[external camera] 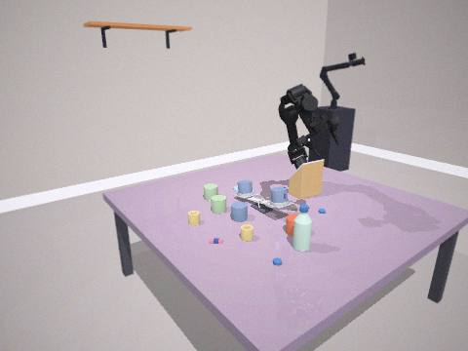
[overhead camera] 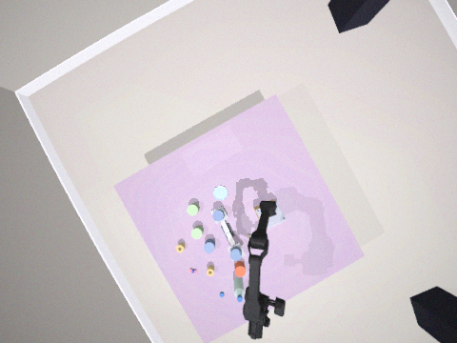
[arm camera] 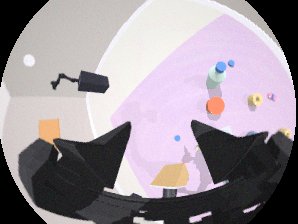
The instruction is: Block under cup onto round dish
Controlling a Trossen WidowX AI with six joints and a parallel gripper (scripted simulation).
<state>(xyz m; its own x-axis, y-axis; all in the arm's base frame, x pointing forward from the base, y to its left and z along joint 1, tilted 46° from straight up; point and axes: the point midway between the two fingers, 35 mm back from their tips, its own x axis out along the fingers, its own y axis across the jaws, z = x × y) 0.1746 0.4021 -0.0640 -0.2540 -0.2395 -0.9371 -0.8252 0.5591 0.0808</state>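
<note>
Right now the teal block is 13 cm ahead of my gripper tip, 41 cm to the right of it and 29 cm below it. Also, from my gripper tip: pale round dish: 8 cm ahead, 54 cm to the right, 33 cm below; orange cylinder: 13 cm ahead, 4 cm to the right, 30 cm below.
</note>
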